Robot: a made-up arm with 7 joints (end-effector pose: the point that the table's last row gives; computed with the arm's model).
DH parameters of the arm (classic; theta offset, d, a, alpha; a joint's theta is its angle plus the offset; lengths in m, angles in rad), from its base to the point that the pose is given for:
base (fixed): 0 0 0 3.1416
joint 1: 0 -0.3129 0 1.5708
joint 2: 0 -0.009 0 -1.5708
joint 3: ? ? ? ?
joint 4: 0 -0.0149 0 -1.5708
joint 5: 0 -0.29 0 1.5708
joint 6: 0 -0.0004 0 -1.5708
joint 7: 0 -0.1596 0 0
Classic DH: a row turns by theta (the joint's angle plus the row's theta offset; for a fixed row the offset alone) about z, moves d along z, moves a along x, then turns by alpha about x.
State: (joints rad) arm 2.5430 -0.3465 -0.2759 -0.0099 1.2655 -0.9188 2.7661
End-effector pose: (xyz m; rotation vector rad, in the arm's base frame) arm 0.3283 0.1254 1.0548 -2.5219 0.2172 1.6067
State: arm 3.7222 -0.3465 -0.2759 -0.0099 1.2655 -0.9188 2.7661
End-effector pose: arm 0.2412 -0.2556 1.0548 -1.6967 1.3595 1.0442
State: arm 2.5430 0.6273 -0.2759 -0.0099 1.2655 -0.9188 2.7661
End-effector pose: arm -0.3022 -0.3047 1.0127 -2.4514 -0.2764 0.4410
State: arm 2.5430 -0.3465 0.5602 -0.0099 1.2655 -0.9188 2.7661
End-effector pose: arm 0.2707 0.0596 1.0854 -2.2295 1.2484 1.0958
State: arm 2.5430 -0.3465 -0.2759 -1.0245 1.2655 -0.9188 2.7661
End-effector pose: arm 0.4502 0.3101 0.7487 1.5832 -0.6501 -1.8904
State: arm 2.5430 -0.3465 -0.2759 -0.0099 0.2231 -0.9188 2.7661
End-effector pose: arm 0.3085 0.2485 1.0348 2.0949 1.1942 -1.7710
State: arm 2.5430 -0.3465 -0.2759 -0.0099 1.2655 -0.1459 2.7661
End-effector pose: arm 0.2529 0.1790 1.1317 2.9234 -0.0545 -0.6327
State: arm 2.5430 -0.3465 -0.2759 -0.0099 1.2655 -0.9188 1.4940
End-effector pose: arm 0.3283 0.1254 1.0548 -1.8373 -1.1268 0.9916
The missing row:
joint 3: 0 -0.4275 0 1.5708
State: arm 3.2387 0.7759 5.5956 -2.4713 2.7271 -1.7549 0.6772
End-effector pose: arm -0.0310 0.1493 0.7059 3.0254 -0.5286 -0.0128
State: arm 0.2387 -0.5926 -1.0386 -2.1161 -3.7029 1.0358 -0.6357
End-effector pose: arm -0.1827 -0.2386 0.3945 -0.4539 -0.9044 -0.2075
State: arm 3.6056 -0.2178 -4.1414 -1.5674 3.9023 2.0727 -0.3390
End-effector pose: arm -0.1543 -0.0642 0.6721 0.9651 0.0691 -0.0993
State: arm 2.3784 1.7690 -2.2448 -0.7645 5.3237 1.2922 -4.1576
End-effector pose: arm -0.6587 -0.3412 0.1515 -1.1787 1.9110 -0.2391
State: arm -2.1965 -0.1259 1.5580 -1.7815 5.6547 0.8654 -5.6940
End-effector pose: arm -0.3190 -0.2365 0.7574 -2.6538 -0.2147 -1.4943
